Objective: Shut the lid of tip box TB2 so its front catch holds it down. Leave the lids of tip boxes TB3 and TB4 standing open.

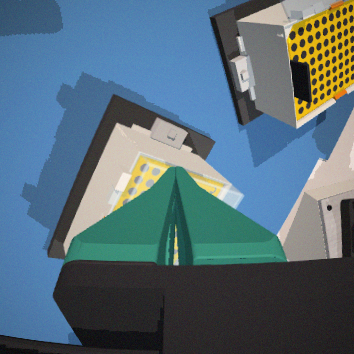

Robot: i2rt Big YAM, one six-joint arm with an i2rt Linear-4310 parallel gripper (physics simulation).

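Places are measured from the arm's base along level axes (x down, y left, z ahead), in millimetres.
Pixels of known places: gripper, between the fingertips: (175, 177).
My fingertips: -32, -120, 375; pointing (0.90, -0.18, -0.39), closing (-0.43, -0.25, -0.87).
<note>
Behind a point stands the place of what it marks, as x, y, z.
My gripper (175, 177) {-32, -120, 375} is shut and empty, its green fingertips together over a tip box (95, 200) {38, -63, 392} on a dark base. That box has a pale body, a grey catch (169, 134) {55, -112, 336} on its upper side and a yellow perforated rack (144, 173). A clear lid (233, 196) {-4, -90, 306} shows over the rack; the fingers hide much of it, and I cannot tell whether it is fully down or touched. A second tip box (270, 72) {34, -179, 273} at the upper right shows its uncovered yellow rack (327, 55) {15, -208, 236}. No TB2, TB3 or TB4 label is readable.
The boxes stand on a blue surface (150, 55) {73, -167, 358}. The second box has a white catch (242, 74) {55, -171, 283} and a black tab (301, 81) {5, -180, 270}. A pale, angular object (302, 225) {56, 7, 76} with a grey panel is at the right, close to the right finger.
</note>
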